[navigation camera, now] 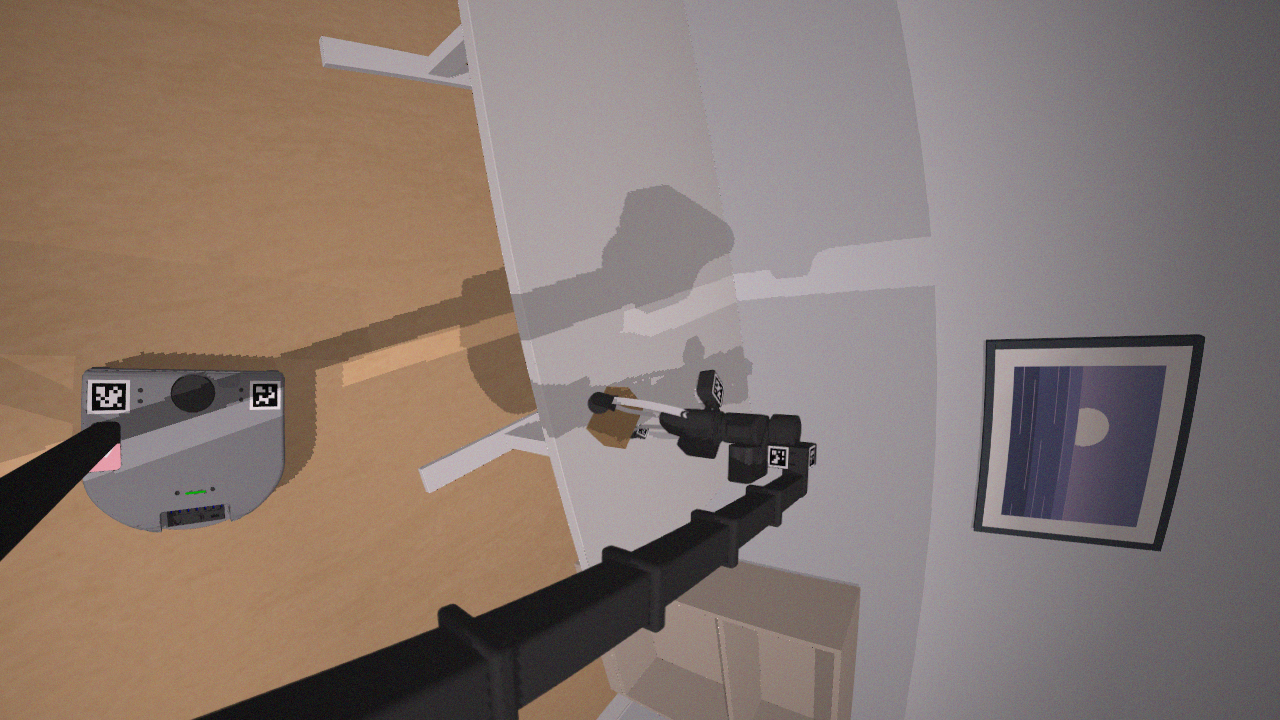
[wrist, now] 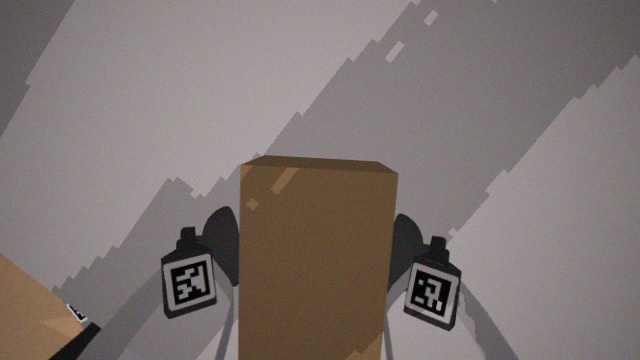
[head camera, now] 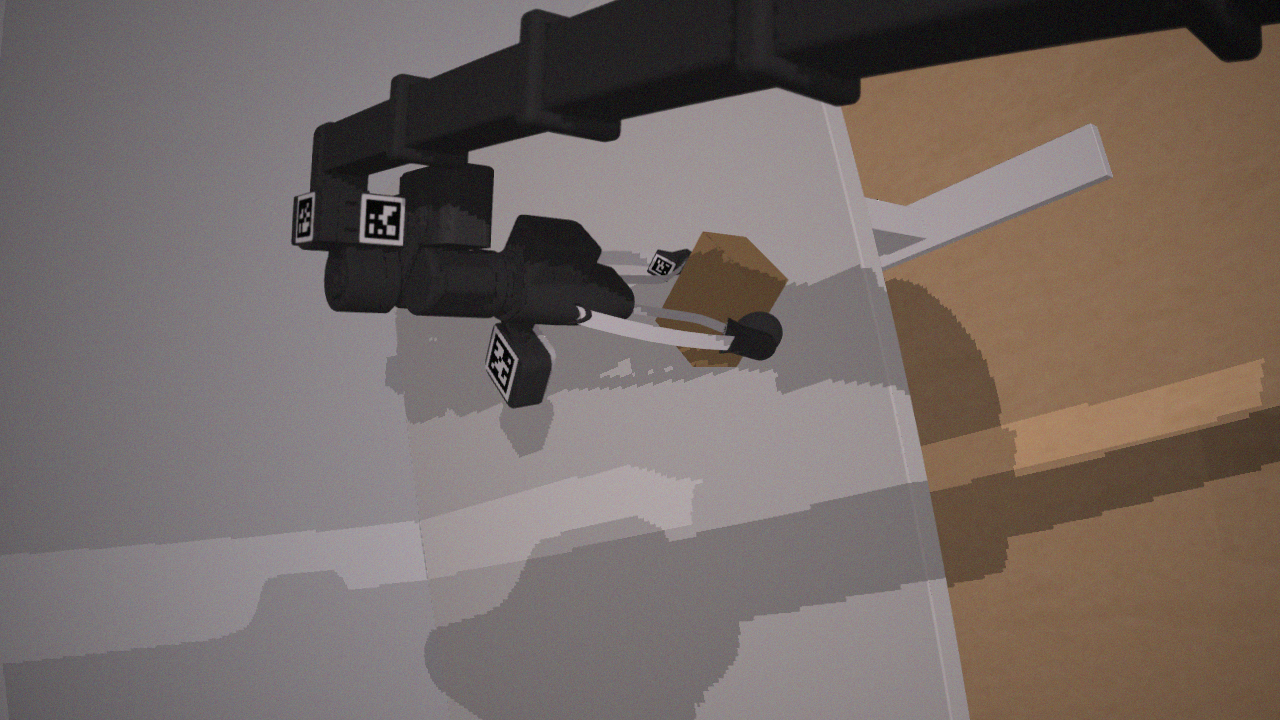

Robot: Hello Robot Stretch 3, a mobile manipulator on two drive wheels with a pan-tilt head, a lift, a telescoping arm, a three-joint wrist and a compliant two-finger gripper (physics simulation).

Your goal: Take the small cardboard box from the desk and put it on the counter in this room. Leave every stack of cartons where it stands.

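Where they show: gripper, fingertip midpoint: [navigation camera: 604, 415] [wrist: 312, 238] [head camera: 743, 304]; robot's base at its link origin: [navigation camera: 193, 391].
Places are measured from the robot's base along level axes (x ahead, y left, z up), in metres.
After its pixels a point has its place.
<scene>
The small cardboard box [head camera: 735, 273] @[x -0.042, y -0.546, z 0.770 m] [navigation camera: 611, 430] @[x -0.040, y -0.546, z 0.770 m] [wrist: 316, 305] @[x -0.032, y -0.582, z 0.770 m] is plain brown and is at the grey-white desk [head camera: 554, 447] @[x 0.131, y -0.849, z 0.720 m] [navigation camera: 572, 170] @[x 0.408, y -0.488, z 0.720 m] [wrist: 145, 80] @[x 0.099, y -0.559, z 0.720 m], a little in from its front edge. My gripper [head camera: 716, 298] @[x -0.020, y -0.585, z 0.719 m] [navigation camera: 622, 417] @[x -0.020, y -0.585, z 0.719 m] [wrist: 312, 238] @[x -0.020, y -0.585, z 0.719 m] is shut on the box, with one dark pad against each side of it in the wrist view. The box's underside is hidden, so I cannot tell whether it touches the desk. The counter and the stacks of cartons do not show in these views.
My arm [head camera: 680, 71] @[x -0.090, y -0.282, z 1.070 m] [navigation camera: 572, 617] @[x -0.088, y -0.160, z 1.071 m] reaches over the desk. White desk feet [head camera: 1011, 188] [navigation camera: 474, 461] stick out over the wooden floor [head camera: 1118, 582] @[x 0.331, y -0.515, z 0.000 m] [navigation camera: 223, 161] @[x 0.535, y -0.016, z 0.000 m]. My base [navigation camera: 223, 447] @[x -0.106, y -0.051, z 0.160 m] stands on that floor. A pale shelf unit [navigation camera: 778, 595] @[x -0.689, y -1.354, z 0.811 m] and a framed picture [navigation camera: 980, 429] @[x -0.087, y -1.314, z 1.369 m] show beyond.
</scene>
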